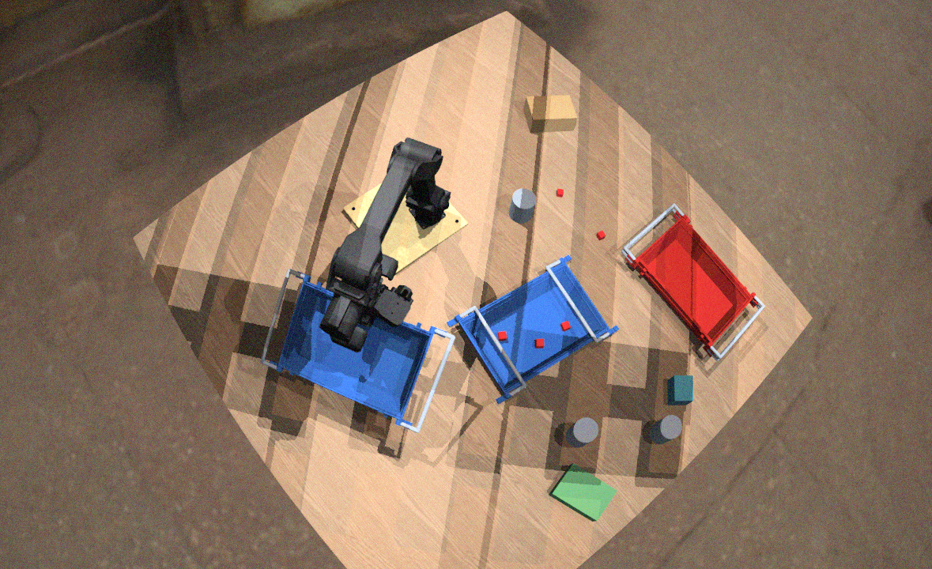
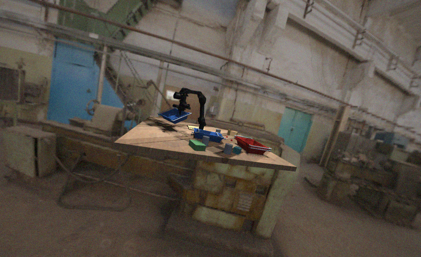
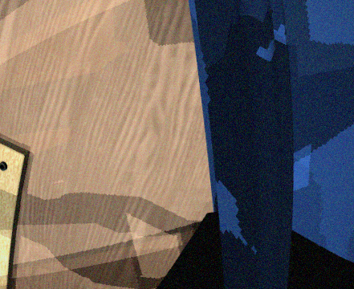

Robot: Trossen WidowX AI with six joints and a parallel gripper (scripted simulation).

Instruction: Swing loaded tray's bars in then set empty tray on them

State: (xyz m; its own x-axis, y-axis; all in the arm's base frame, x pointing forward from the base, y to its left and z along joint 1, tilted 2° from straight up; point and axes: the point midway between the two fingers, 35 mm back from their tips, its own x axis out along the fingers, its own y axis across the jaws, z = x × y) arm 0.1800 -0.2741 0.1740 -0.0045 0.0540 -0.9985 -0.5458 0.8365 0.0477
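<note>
The blue tray lies 50 mm ahead of my gripper tip, 70 mm to the right of it and 10 mm below it. Round my gripper tip: cyan cube (510 mm ahead, 480 mm to the left, 130 mm below); green block (540 mm ahead, 160 mm to the left, 130 mm below); tan box (250 mm behind, 700 mm to the left, 120 mm below).
</note>
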